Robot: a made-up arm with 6 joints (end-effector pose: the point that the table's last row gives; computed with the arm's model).
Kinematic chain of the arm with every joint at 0, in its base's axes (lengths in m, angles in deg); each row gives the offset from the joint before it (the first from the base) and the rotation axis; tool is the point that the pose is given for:
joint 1: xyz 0 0 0.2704 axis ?
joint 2: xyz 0 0 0 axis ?
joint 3: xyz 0 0 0.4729 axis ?
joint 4: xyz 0 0 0 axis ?
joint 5: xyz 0.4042 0 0 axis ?
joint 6: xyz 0 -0.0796 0 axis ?
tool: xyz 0 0 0
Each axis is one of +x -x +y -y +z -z.
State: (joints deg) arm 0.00 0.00 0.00 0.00 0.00 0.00
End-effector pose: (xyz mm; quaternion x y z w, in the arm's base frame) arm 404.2 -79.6 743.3 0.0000 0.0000 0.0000 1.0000
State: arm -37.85 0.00 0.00 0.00 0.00 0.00
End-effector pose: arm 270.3 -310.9 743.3 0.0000 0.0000 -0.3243 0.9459
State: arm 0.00 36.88 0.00 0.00 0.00 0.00
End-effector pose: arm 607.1 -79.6 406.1 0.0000 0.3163 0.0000 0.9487
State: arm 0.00 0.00 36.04 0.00 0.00 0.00
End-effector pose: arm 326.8 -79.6 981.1 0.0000 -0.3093 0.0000 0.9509
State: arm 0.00 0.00 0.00 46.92 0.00 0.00
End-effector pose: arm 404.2 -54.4 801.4 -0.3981 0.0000 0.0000 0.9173
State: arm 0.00 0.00 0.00 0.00 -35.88 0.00
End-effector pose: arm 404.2 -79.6 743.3 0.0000 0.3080 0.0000 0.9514
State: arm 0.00 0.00 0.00 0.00 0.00 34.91
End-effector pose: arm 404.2 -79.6 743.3 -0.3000 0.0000 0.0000 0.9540
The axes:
joint 1: +z
joint 2: +y
joint 3: -y
joint 4: -x
joint 5: -y
joint 6: -x

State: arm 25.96 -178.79 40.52 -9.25 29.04 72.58
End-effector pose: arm -263.1 -215.5 -448.6 -0.4772 0.6209 0.5149 0.3488
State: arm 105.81 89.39 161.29 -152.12 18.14 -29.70
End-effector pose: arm -240.4 590.7 648.1 -0.5727 -0.6707 -0.2365 0.4077
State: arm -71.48 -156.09 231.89 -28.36 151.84 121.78
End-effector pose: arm -8.3 -195.8 -5.7 0.1208 0.2615 0.8322 0.4739
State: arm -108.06 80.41 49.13 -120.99 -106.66 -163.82
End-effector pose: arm -201.7 -750.8 81.0 -0.6384 -0.1274 -0.3084 0.6936
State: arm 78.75 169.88 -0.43 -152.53 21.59 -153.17
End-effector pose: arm -132.0 -301.6 -227.0 0.5926 -0.6608 -0.2736 0.3705
